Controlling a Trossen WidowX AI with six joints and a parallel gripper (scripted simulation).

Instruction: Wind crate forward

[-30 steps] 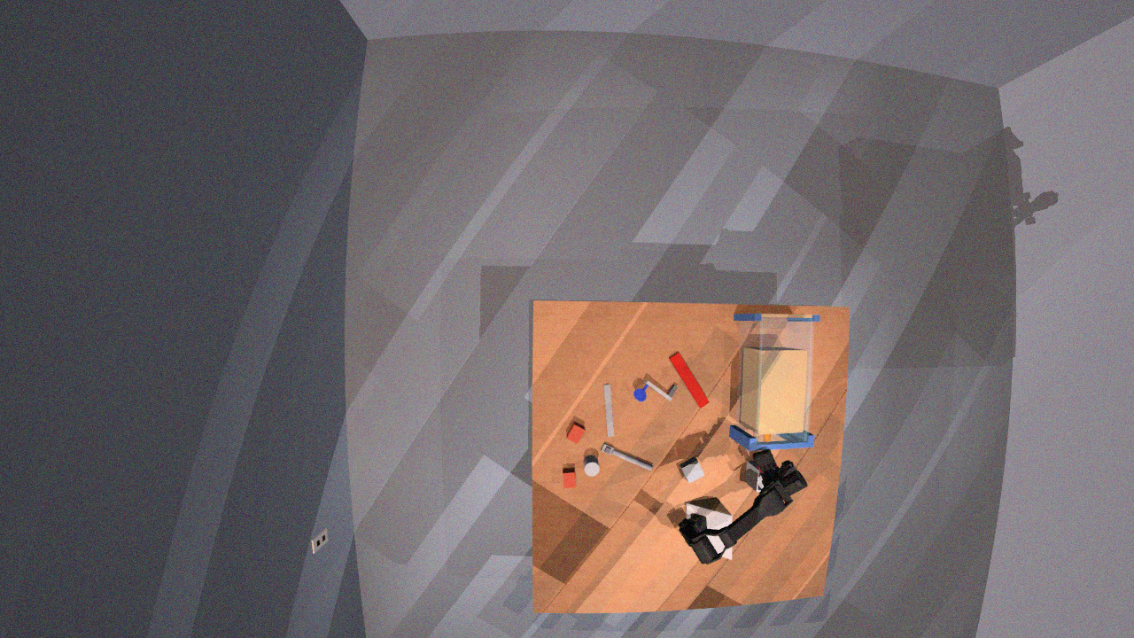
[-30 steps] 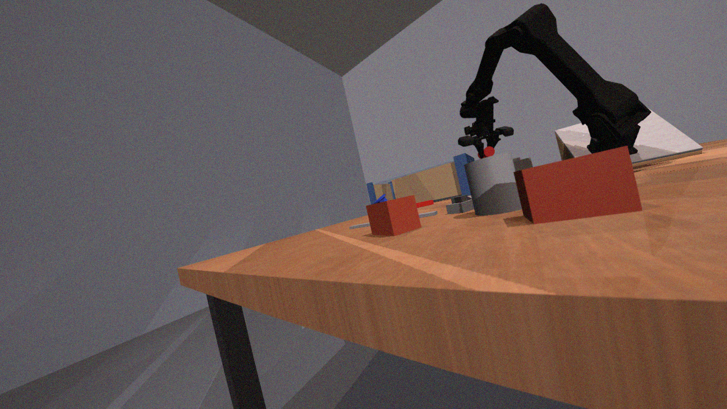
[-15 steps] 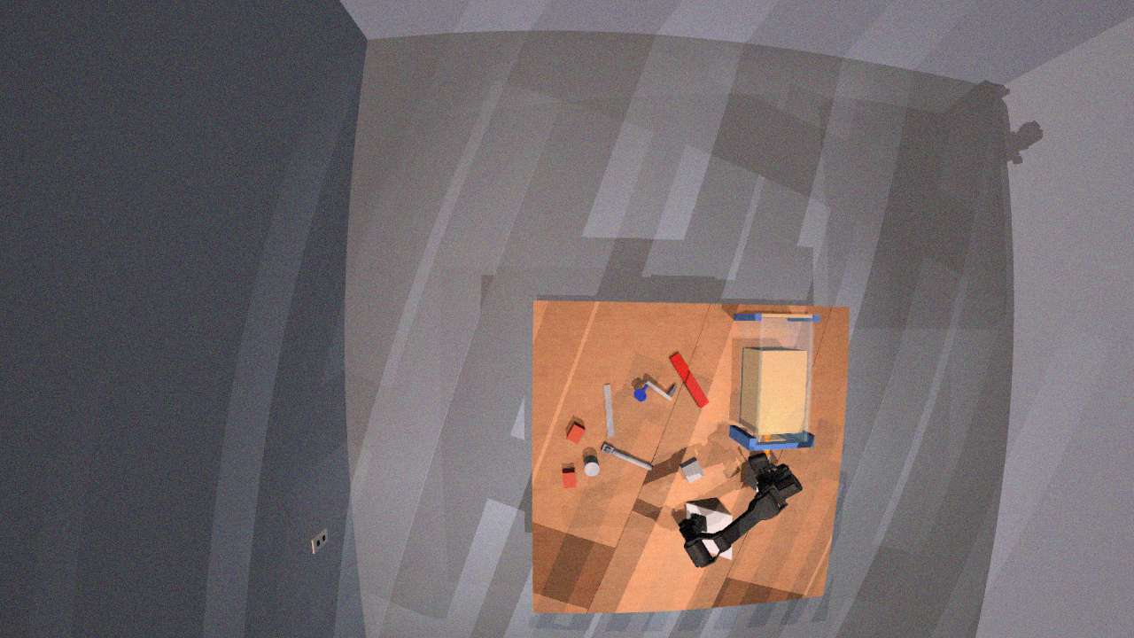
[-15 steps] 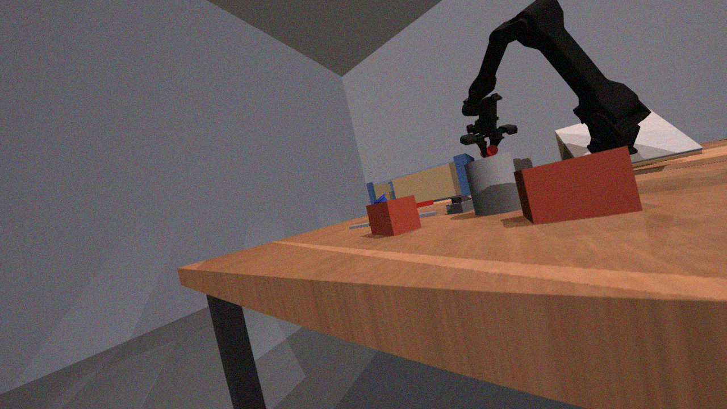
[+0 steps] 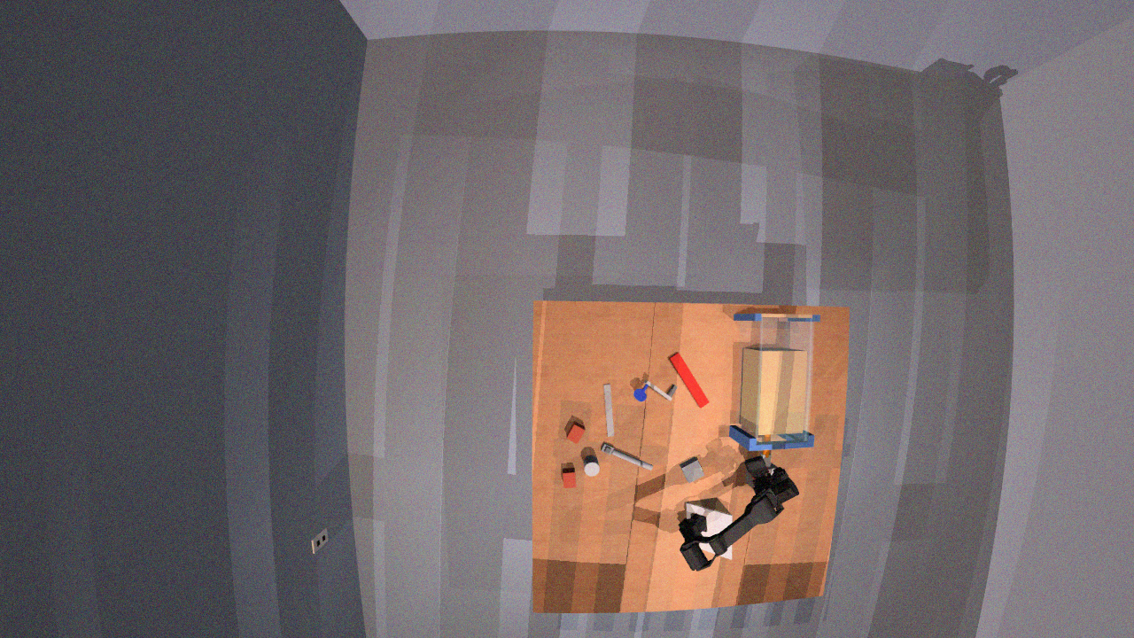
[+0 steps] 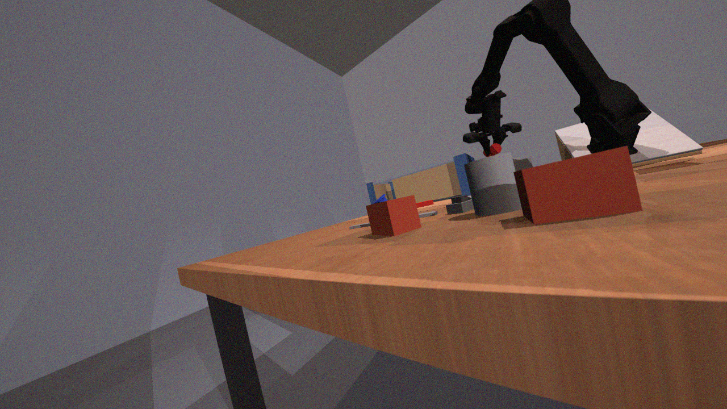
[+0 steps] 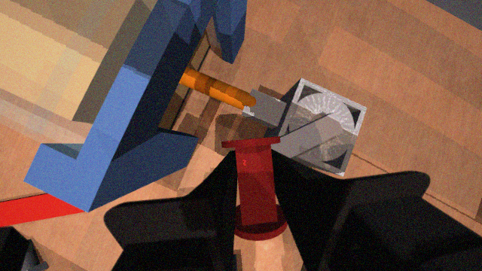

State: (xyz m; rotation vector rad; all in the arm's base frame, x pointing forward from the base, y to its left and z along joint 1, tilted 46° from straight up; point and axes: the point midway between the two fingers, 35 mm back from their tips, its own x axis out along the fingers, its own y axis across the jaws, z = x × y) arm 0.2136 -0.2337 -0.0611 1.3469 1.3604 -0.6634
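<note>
The red-knobbed crank lies 3 cm behind my gripper tip, 1 cm to the right of it and 3 cm below it. Round my gripper tip: grey winch: 10 cm behind, 6 cm to the right, 10 cm below; blue steel frame: 8 cm ahead, 7 cm to the right, 3 cm below; red grip: 1 cm behind, 1 cm to the left.
</note>
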